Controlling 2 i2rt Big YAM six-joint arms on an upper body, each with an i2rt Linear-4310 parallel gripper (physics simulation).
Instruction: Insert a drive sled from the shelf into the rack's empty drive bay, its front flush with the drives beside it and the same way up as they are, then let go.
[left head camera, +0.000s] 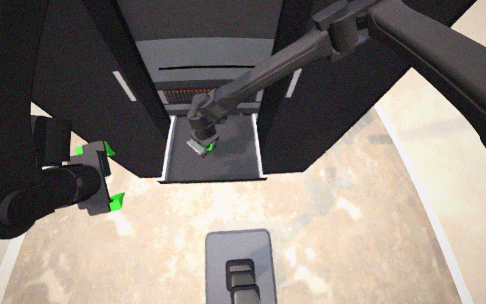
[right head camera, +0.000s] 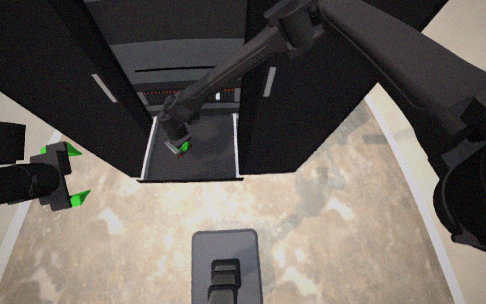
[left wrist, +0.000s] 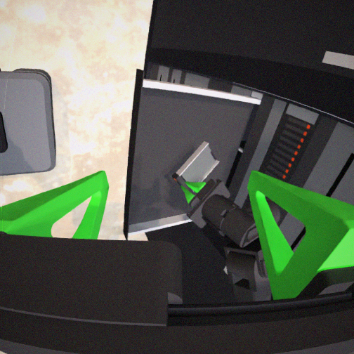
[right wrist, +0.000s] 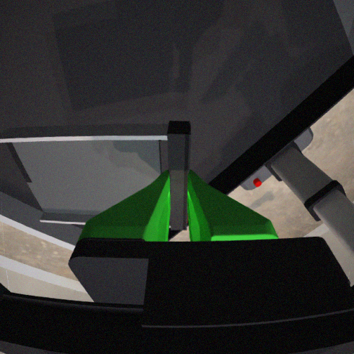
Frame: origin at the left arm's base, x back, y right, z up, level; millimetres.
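Where they show: left gripper, between the fingertips: (left head camera: 117, 174) (right head camera: 84, 172); right gripper, between the fingertips: (left head camera: 209, 149) (right head camera: 185, 149).
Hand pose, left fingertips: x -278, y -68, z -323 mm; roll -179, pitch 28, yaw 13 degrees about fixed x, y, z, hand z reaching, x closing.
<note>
Each offset is from my left fingertips to the top centre of the thing. "spot": to the spot under its first point. Level surfaces: height alone.
The drive sled {dx -224, dy +156, dz -231 mm} (left head camera: 196, 147) (right head camera: 173, 147) (left wrist: 200, 162) (right wrist: 90, 175), a grey plate with a dark front bar, is above the pulled-out shelf {dz -349 mm} (left head camera: 235, 162) (right head camera: 210, 162) (left wrist: 162, 115). My right gripper (left head camera: 210, 146) (right head camera: 184, 147) (left wrist: 183, 184) (right wrist: 178, 177) is shut on the sled's front bar; the plate extends left in the right wrist view. My left gripper (left head camera: 116, 174) (right head camera: 81, 172) (left wrist: 177, 178) is open and empty, left of the rack in the head views. The drives {spot: dx -439, dy +81, dz -172 mm} (left head camera: 185, 95) (right head camera: 157, 96) (left wrist: 287, 147) form a row with orange marks behind the shelf. The right arm covers part of it; I cannot clearly make out the empty bay.
Dark cabinet panels {spot: dx -420, dy +797, dz -294 mm} (left head camera: 320, 115) (right head camera: 295, 115) flank the shelf on both sides. The shelf has pale side rails (left head camera: 258, 145) (right head camera: 237, 145) (left wrist: 200, 91). A grey base {dz -1006 mm} (left head camera: 220, 245) (right head camera: 205, 245) (left wrist: 30, 115) with black blocks stands in front. My right arm crosses the rack's front from the upper right.
</note>
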